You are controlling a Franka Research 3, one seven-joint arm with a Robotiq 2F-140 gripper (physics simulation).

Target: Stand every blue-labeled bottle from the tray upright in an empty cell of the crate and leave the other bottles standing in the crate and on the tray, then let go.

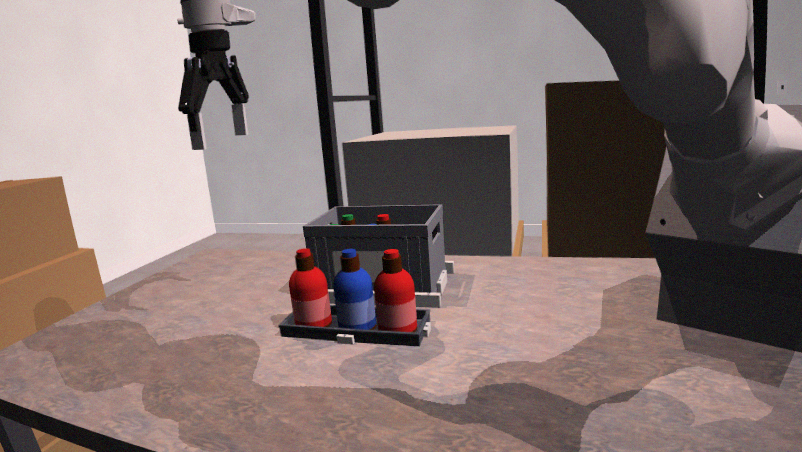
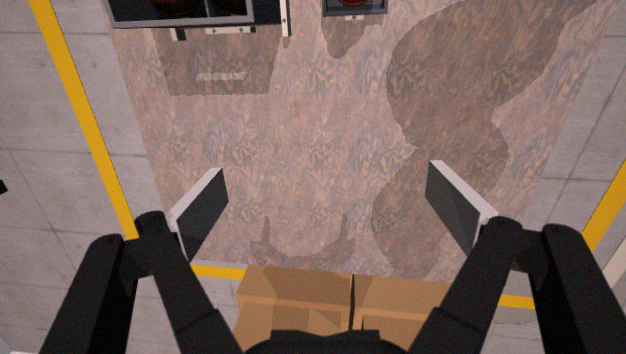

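A blue-labeled bottle [image 1: 354, 297] with a blue cap stands upright in the tray [image 1: 370, 336] [image 2: 356, 13] between a red bottle [image 1: 309, 297] on the left and another red bottle [image 1: 395, 300] on the right. The grey crate [image 1: 367, 231] [image 2: 185, 24] stands behind the tray. A green cap [image 1: 347, 217] and a red cap [image 1: 383, 217] show above its rim, with bits of blue and green beside them; its cells are mostly hidden. My gripper [image 1: 219, 133] [image 2: 324, 182] is open and empty, high above the table to the left of the crate and tray.
White brackets [image 1: 429, 298] [image 2: 285, 20] sit around the crate, and small ones touch the tray. Cardboard boxes [image 1: 42, 269] [image 2: 300, 310] stand beyond the table's left edge. A large grey box [image 1: 426, 185] and a brown panel [image 1: 600, 168] stand behind the table [image 1: 505, 348] [image 2: 320, 150].
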